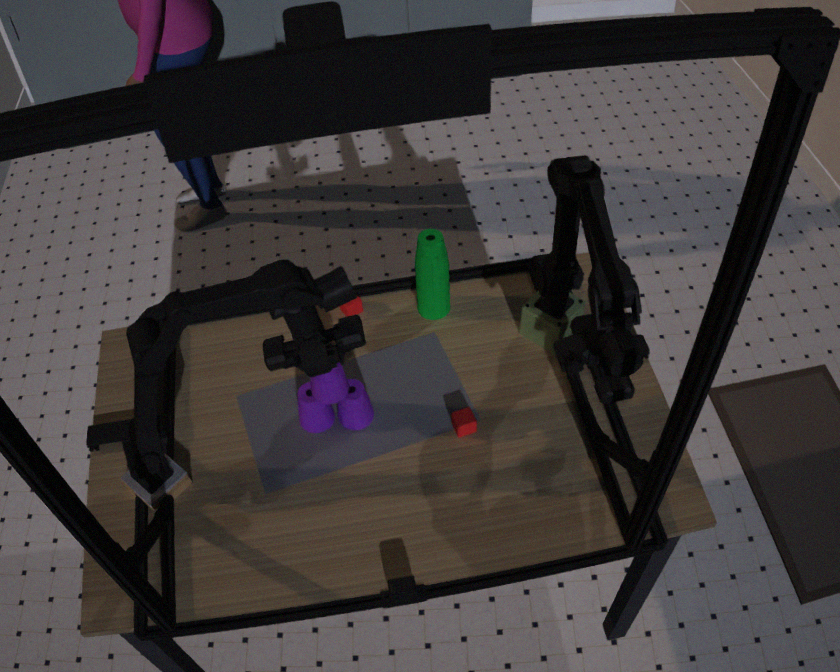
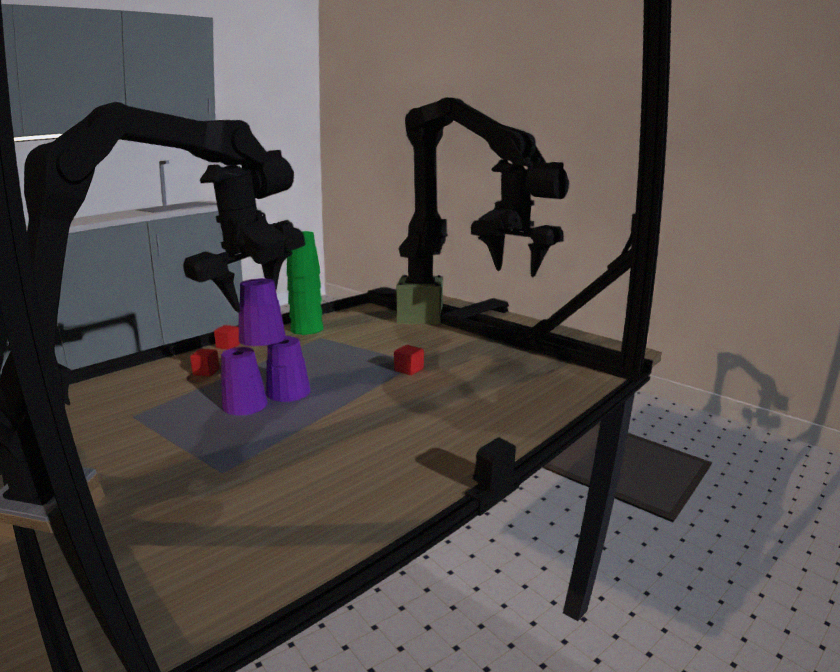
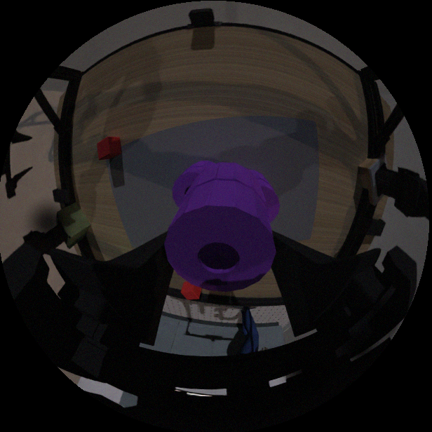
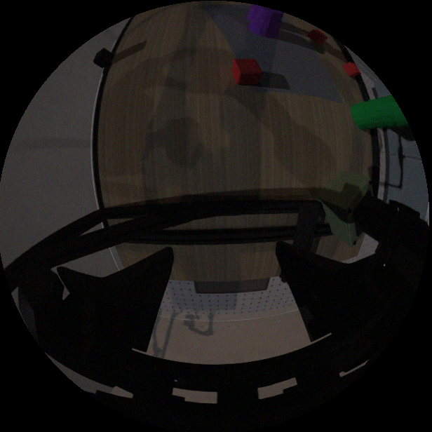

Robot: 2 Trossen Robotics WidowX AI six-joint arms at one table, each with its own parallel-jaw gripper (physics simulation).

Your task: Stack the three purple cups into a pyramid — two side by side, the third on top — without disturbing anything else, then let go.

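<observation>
I can see my left gripper (image 2: 255, 304), and my left gripper is visible in image 1 (image 1: 325, 367) and in image 3 (image 3: 222, 234) too. My right gripper (image 2: 515, 273) appears as well in image 1 (image 1: 597, 384) and in image 4 (image 4: 224, 250). There is a red cube (image 2: 408, 359), and I see a purple cup (image 2: 260, 321), a purple cup (image 2: 243, 393) and a purple cup (image 2: 286, 377). A green column (image 1: 431, 262) is visible too, and so is a grey mat (image 1: 413, 388); I also see the grey mat in image 2 (image 2: 338, 373).
</observation>
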